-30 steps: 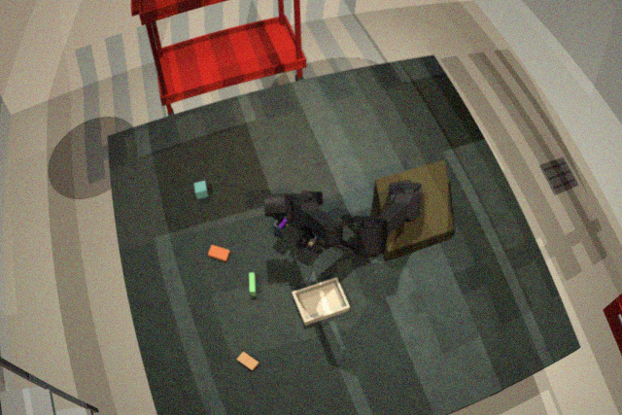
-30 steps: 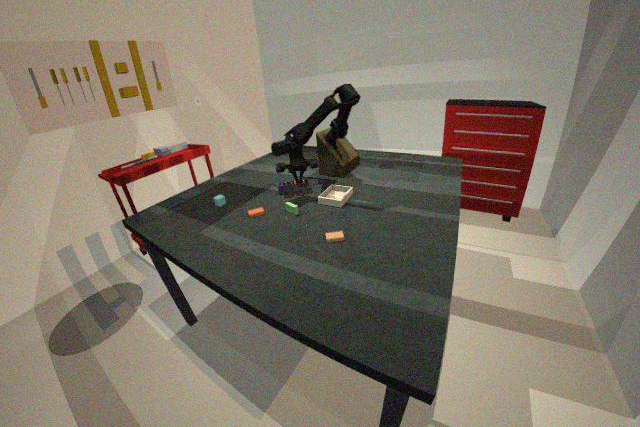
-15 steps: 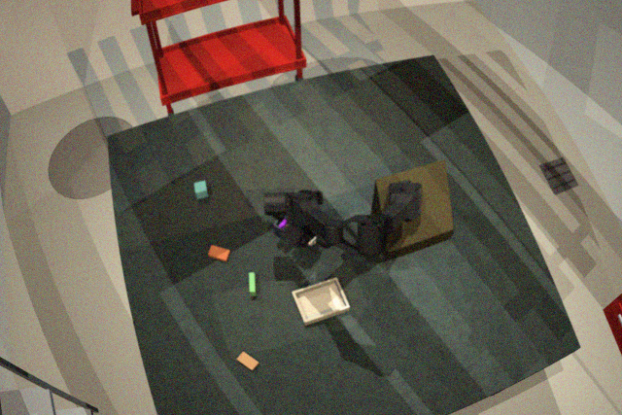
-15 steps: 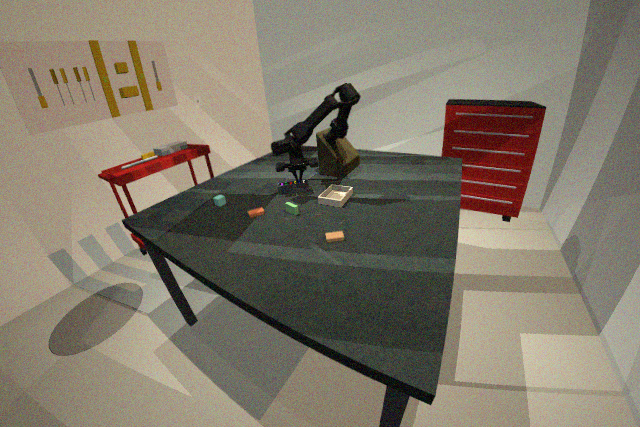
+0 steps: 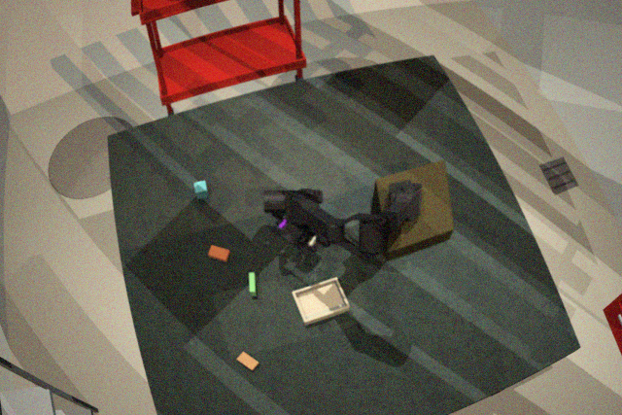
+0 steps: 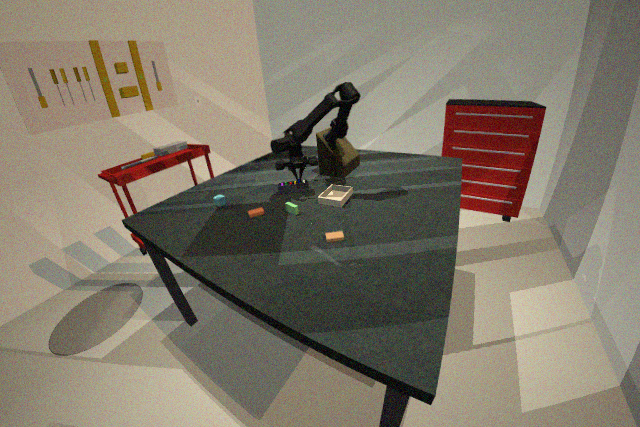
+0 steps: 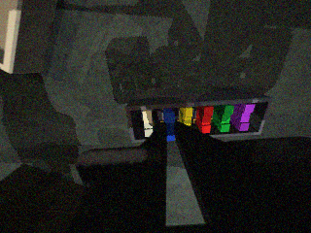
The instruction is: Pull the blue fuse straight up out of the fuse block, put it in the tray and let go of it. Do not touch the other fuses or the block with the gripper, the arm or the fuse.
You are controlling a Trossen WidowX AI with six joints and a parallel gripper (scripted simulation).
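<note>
Right now my gripper tip is 200 mm to the right of the tray, 40 mm above it and 10 mm short of it. Round my gripper tip: green block: 180 mm ahead, 100 mm to the left, 30 mm below; then blue fuse: 10 mm below; then cyan cube: 270 mm ahead, 250 mm to the right, 30 mm below.
</note>
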